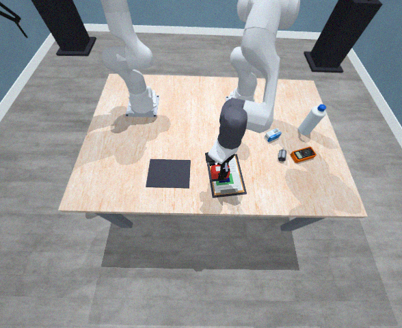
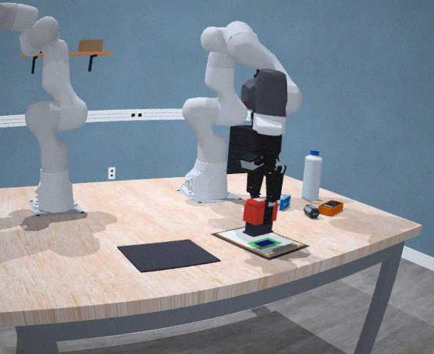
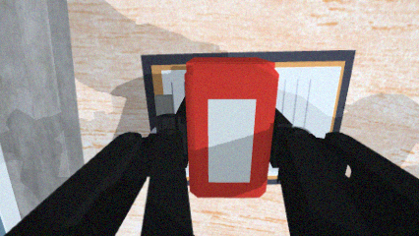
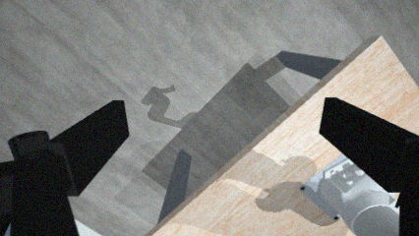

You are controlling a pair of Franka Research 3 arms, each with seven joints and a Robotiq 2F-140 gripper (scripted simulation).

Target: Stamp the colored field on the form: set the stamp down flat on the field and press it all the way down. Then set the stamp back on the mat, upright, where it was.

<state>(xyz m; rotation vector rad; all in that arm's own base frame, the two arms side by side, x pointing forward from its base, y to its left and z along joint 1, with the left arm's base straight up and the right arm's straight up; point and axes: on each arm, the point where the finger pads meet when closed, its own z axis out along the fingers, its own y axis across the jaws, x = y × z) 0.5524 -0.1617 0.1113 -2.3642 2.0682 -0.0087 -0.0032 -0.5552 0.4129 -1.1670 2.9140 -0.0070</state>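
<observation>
Right now the red stamp is 2 cm below my left hand. From my left hand the other things lie so: dark mat: 4 cm behind, 27 cm to the right, 11 cm below; then black base: 5 cm below; then clipboard: 2 cm behind, 4 cm to the left, 11 cm below.
</observation>
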